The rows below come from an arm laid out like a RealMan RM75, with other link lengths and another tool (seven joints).
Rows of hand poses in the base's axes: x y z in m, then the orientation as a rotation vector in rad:
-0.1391, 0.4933, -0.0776, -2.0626, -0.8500, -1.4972
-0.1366, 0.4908, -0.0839, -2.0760, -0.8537, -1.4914
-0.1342, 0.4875, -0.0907, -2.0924, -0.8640, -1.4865
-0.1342, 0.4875, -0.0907, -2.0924, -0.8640, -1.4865
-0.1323, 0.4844, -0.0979, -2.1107, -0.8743, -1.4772
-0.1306, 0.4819, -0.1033, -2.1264, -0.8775, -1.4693
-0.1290, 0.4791, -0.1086, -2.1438, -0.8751, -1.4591
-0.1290, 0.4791, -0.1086, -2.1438, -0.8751, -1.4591
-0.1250, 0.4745, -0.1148, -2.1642, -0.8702, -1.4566
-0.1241, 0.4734, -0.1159, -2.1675, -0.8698, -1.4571
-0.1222, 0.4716, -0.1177, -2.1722, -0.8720, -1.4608
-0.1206, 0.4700, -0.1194, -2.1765, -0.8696, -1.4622
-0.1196, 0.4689, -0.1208, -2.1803, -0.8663, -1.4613
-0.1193, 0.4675, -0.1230, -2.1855, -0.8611, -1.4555
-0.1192, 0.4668, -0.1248, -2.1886, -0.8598, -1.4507
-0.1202, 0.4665, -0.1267, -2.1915, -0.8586, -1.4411
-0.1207, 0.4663, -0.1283, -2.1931, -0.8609, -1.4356
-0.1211, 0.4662, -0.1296, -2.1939, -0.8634, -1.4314
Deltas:
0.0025, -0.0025, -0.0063, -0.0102, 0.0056, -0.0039
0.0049, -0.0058, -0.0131, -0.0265, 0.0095, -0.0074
0.0049, -0.0058, -0.0131, -0.0265, 0.0095, -0.0074
0.0068, -0.0089, -0.0203, -0.0435, 0.0166, -0.0102
0.0085, -0.0114, -0.0257, -0.0548, 0.0240, -0.0148
0.0101, -0.0142, -0.0310, -0.0636, 0.0346, -0.0218
0.0101, -0.0142, -0.0310, -0.0636, 0.0346, -0.0218
0.0141, -0.0188, -0.0372, -0.0739, 0.0410, -0.0346
0.0150, -0.0199, -0.0383, -0.0759, 0.0413, -0.0369
0.0169, -0.0217, -0.0401, -0.0808, 0.0390, -0.0404
0.0185, -0.0233, -0.0418, -0.0824, 0.0393, -0.0444
0.0195, -0.0244, -0.0432, -0.0829, 0.0414, -0.0475
0.0198, -0.0258, -0.0454, -0.0826, 0.0475, -0.0502
0.0199, -0.0265, -0.0472, -0.0833, 0.0516, -0.0506
0.0189, -0.0268, -0.0491, -0.0835, 0.0589, -0.0489
0.0184, -0.0270, -0.0507, -0.0853, 0.0623, -0.0467
0.0180, -0.0271, -0.0520, -0.0868, 0.0647, -0.0446

